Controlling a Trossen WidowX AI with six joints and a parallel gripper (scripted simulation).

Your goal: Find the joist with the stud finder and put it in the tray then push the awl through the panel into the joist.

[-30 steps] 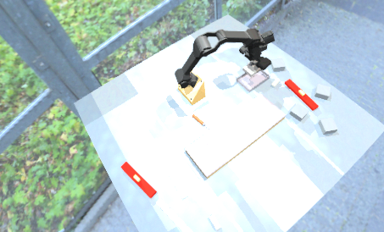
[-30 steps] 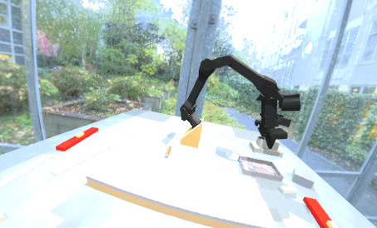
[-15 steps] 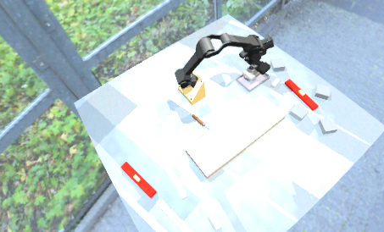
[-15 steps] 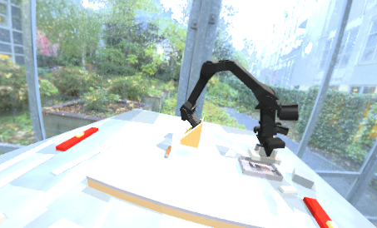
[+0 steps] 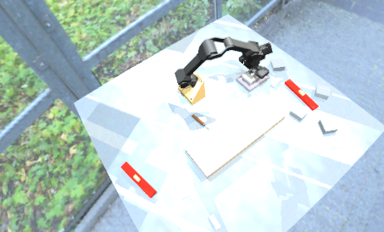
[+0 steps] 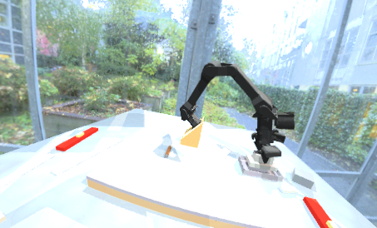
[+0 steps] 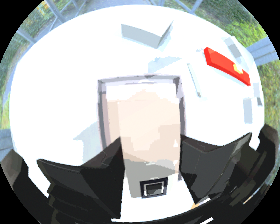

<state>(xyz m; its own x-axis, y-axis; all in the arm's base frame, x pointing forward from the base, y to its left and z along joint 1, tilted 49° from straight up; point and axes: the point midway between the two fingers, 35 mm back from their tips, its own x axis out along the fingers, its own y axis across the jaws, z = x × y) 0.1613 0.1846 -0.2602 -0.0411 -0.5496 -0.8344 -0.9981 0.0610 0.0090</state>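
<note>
Right now my gripper tip is 40 mm above the tray and 10 mm to the left of it. Also, from my gripper tip: awl: 430 mm to the right, 40 mm below, 40 mm ahead; stud finder: 20 mm to the right, 20 mm above; light: 40 mm to the right, 30 mm above.
</note>
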